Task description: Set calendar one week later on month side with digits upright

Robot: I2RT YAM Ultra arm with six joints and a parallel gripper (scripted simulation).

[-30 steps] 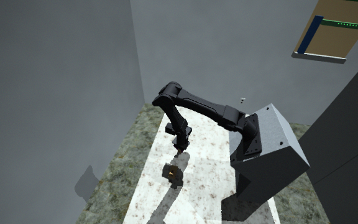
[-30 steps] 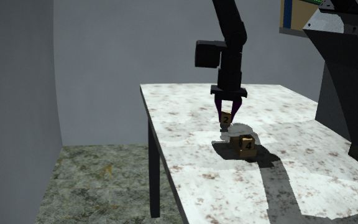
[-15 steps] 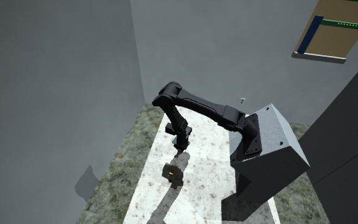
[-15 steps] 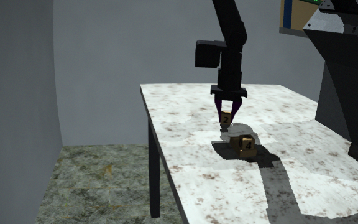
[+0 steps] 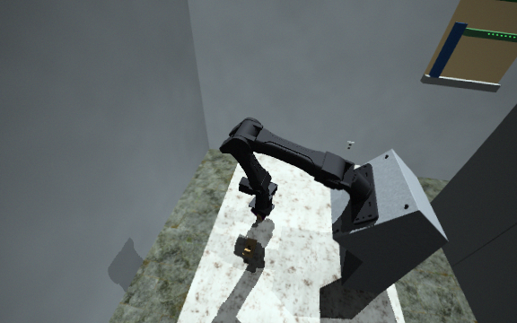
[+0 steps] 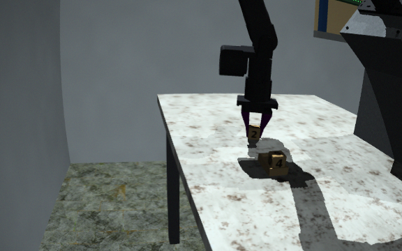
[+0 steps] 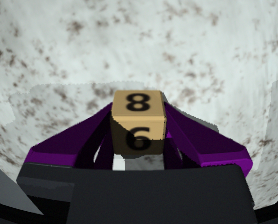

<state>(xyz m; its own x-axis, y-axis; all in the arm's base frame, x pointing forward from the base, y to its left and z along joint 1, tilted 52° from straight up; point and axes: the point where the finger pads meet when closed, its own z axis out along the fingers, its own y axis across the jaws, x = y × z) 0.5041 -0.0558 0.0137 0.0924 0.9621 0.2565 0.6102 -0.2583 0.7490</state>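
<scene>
Now: the wooden digit cube right at my hand.
</scene>
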